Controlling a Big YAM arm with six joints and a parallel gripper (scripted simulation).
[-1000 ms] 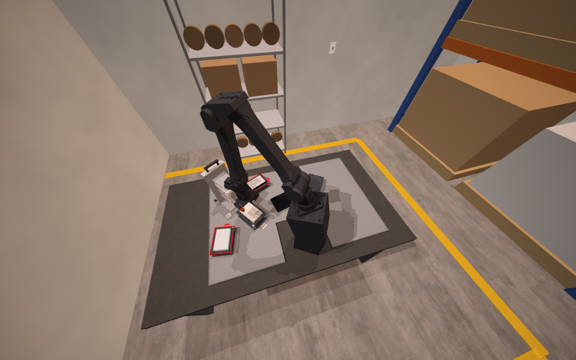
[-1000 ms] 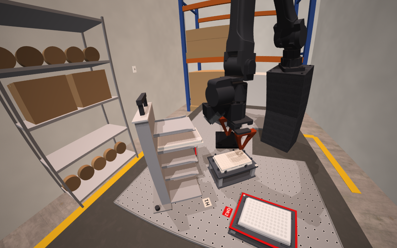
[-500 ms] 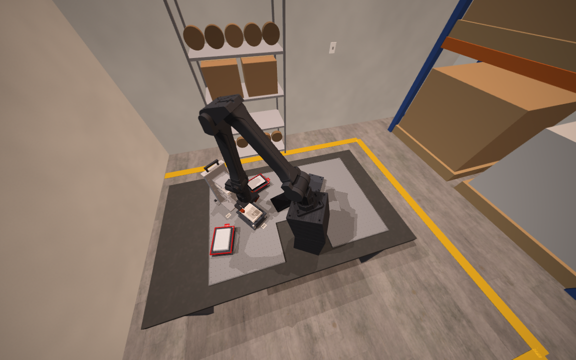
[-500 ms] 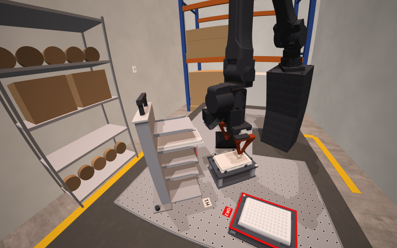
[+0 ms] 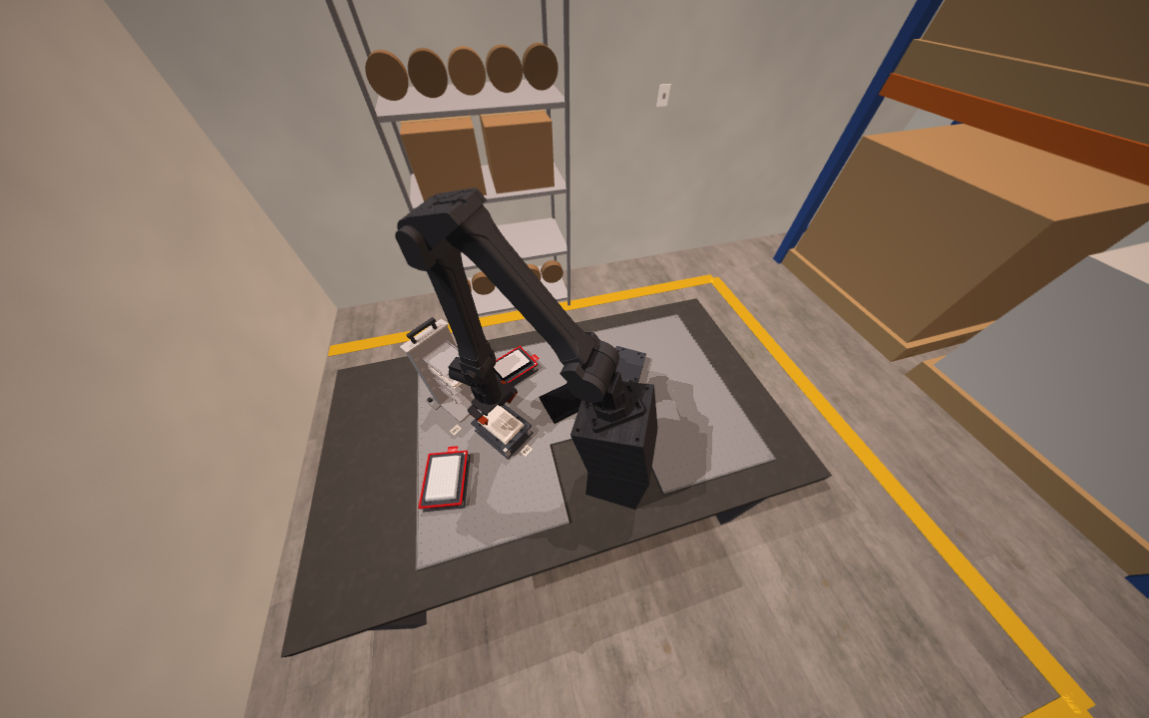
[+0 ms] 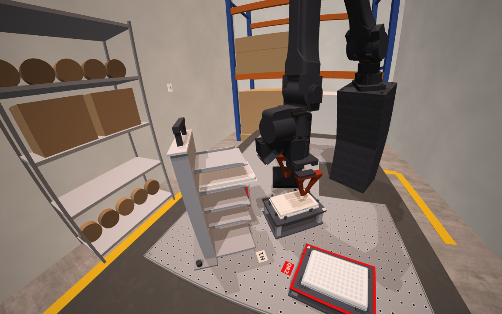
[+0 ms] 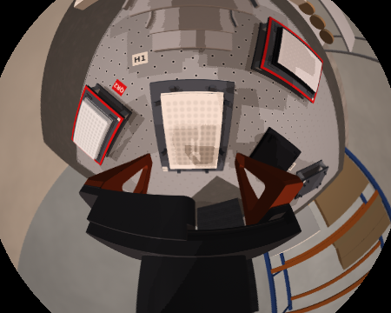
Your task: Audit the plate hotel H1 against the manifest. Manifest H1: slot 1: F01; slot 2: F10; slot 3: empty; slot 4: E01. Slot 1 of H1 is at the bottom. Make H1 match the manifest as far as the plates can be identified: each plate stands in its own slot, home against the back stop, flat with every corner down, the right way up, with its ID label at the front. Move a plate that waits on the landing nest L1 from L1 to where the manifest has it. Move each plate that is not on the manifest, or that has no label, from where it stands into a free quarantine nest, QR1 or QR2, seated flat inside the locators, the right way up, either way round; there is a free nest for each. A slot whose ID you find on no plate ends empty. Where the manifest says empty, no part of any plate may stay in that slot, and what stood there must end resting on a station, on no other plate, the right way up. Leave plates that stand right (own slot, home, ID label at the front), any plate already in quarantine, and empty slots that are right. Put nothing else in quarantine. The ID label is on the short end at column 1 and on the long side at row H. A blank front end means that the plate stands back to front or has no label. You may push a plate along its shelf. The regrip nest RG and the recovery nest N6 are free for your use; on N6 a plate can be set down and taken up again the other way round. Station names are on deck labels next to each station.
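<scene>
Right now my hand is 8 cm above the dark regrip nest. The rest, counted from my hand: H1 deck label: 16 cm to the left, 14 cm below, 5 cm ahead; quarantine nest QR2: 19 cm to the left, 12 cm behind, 10 cm below; plate hotel H1: 22 cm ahead, 16 cm to the left, 1 cm above.
</scene>
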